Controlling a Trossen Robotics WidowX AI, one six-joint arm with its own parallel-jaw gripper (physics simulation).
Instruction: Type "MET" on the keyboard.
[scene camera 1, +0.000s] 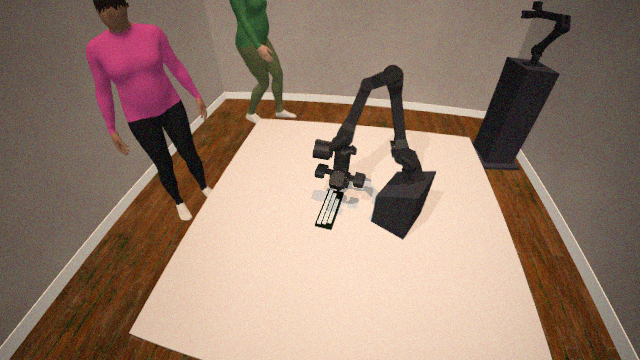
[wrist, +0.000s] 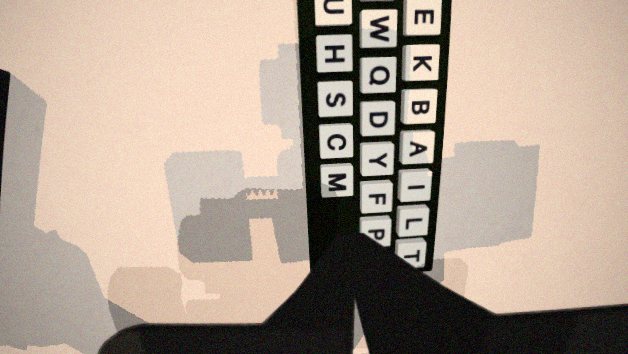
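Where they show: gripper, fingertip midpoint: (scene camera 1: 338, 190) (wrist: 350, 246); arm's base, link origin: (scene camera 1: 415, 178).
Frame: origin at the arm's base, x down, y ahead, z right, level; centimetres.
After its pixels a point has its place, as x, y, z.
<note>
The black keyboard (scene camera 1: 328, 209) @[17.7, 30.7, -0.2] (wrist: 330, 215) @[18.5, 26.5, 7.0] lies on the pale table top, with three columns of white letter keys. In the wrist view, the M key (wrist: 337, 180) @[18.0, 27.3, 5.1] is the lowest key of the left column. The T key (wrist: 411, 254) @[18.0, 29.9, 10.1] is at the bottom of the right column, partly covered by the gripper. The E key (wrist: 423, 17) @[18.0, 32.6, -0.7] is at the top of the right column. My gripper (wrist: 350, 246) @[12.8, 27.0, 5.5] is shut and empty. Its tip shows below the M key and left of the P key (wrist: 376, 230) @[18.0, 28.4, 8.2], which it partly covers. Its height over the keyboard is hard to tell.
The arm's dark base block (scene camera 1: 402, 202) @[1.8, 6.1, -10.1] stands right of the keyboard on the white table top (scene camera 1: 320, 290) @[19.7, 32.3, -33.0]. A dark pedestal (scene camera 1: 515, 115) with another arm stands at the back right. A person in pink (scene camera 1: 135, 75) and a person in green (scene camera 1: 252, 25) stand at the left and back.
</note>
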